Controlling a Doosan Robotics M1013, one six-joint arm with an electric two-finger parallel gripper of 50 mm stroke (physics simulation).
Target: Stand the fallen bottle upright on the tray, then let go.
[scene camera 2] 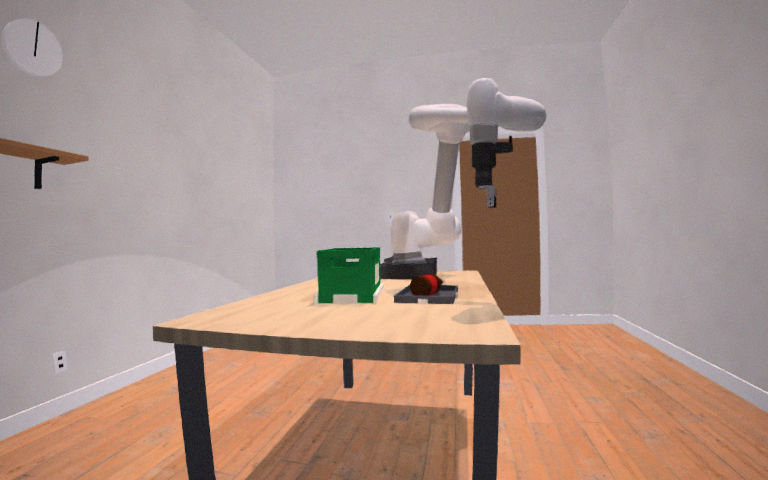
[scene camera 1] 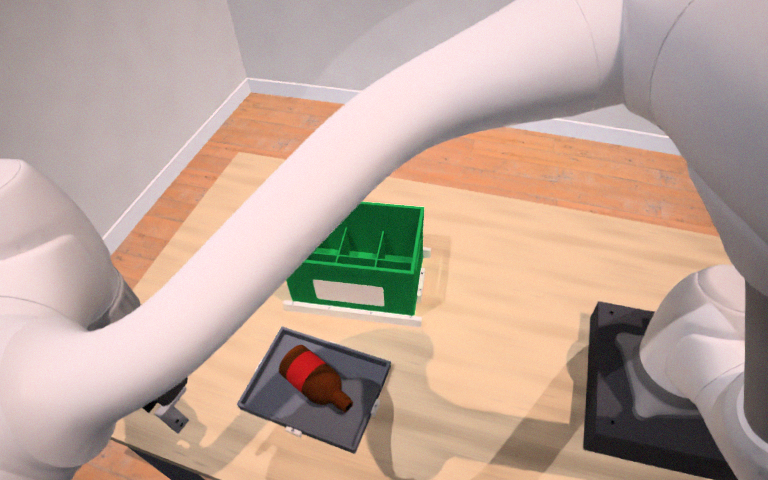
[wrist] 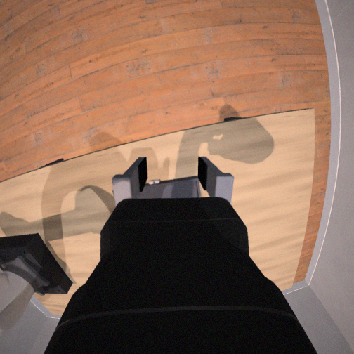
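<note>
A brown bottle with a red label lies on its side in the grey tray. In scene camera 1 its neck points to the lower right. Part of the tray shows beyond the fingers in the wrist view; the bottle does not show there. My gripper is open and empty, pointing down, high above the table and apart from the bottle. In scene camera 1 the arm hides most of the gripper; one finger shows at the lower left.
A green crate with dividers stands beside the tray on the wooden table. White strips run along the crate's base. The black robot base stands at the table's other end. The table edge runs near the tray.
</note>
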